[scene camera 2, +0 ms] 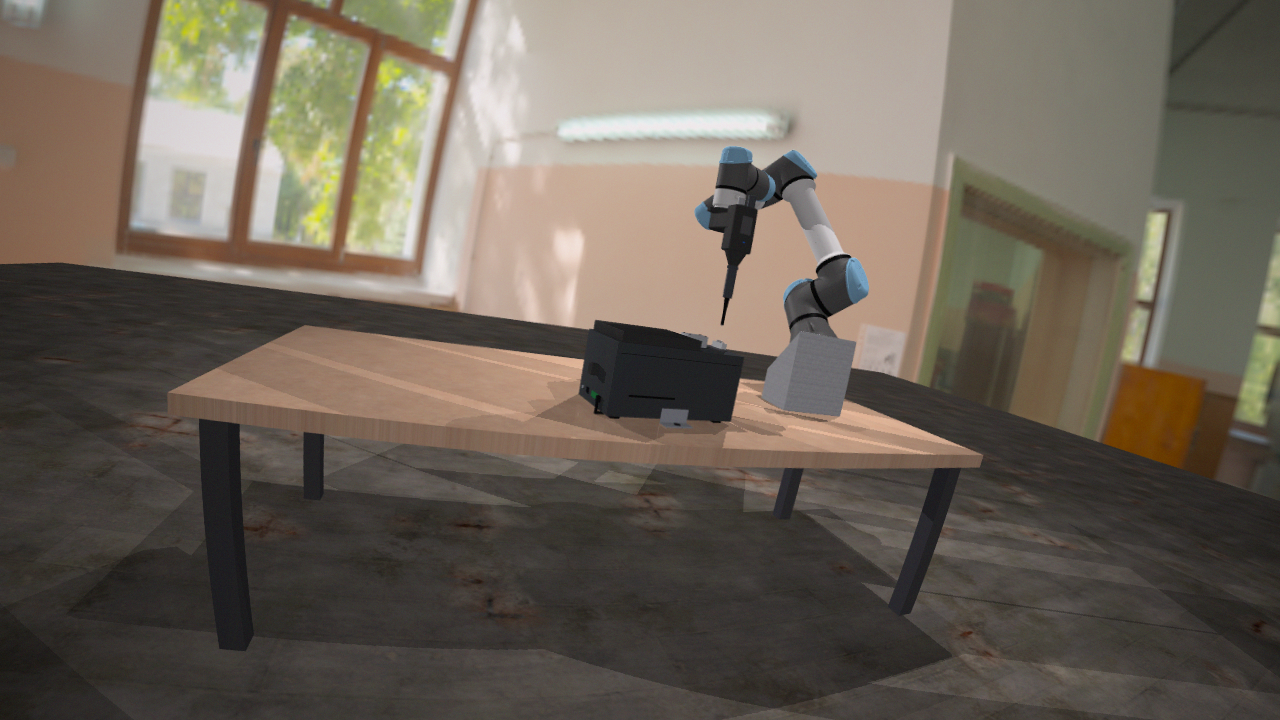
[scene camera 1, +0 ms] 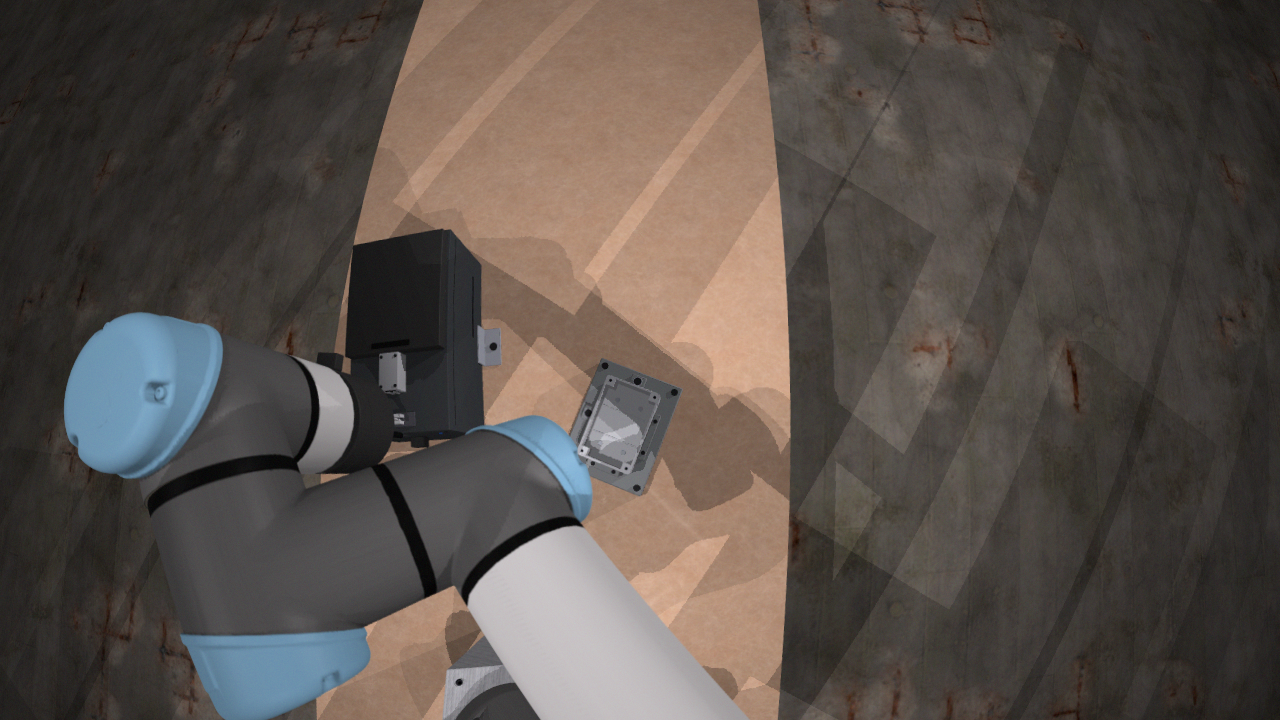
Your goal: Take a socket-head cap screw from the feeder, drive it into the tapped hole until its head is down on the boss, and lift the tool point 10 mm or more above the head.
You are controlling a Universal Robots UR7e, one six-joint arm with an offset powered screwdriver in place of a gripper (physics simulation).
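Note:
The black screw feeder [scene camera 1: 395,291] [scene camera 2: 662,385] stands on the table, with a small silver block [scene camera 1: 391,370] at its outlet end. The offset screwdriver, my gripper [scene camera 2: 723,323], points down with its tip a little above the outlet end of the feeder in the scene camera 2 view. In the scene camera 1 view the arm hides the tip. Whether a screw is on the tip is too small to tell. A grey fixture plate with a rectangular housing [scene camera 1: 619,429] lies right of the feeder in scene camera 1; the tapped hole cannot be singled out.
The wooden table [scene camera 1: 590,107] [scene camera 2: 358,376] carries the feeder, the fixture and the grey wedge-shaped robot pedestal [scene camera 1: 472,677] [scene camera 2: 810,376]. A small metal bracket [scene camera 1: 489,346] [scene camera 2: 674,417] sits at the feeder's side. The arm's blue-capped elbow [scene camera 1: 546,447] reaches beside the housing in scene camera 1.

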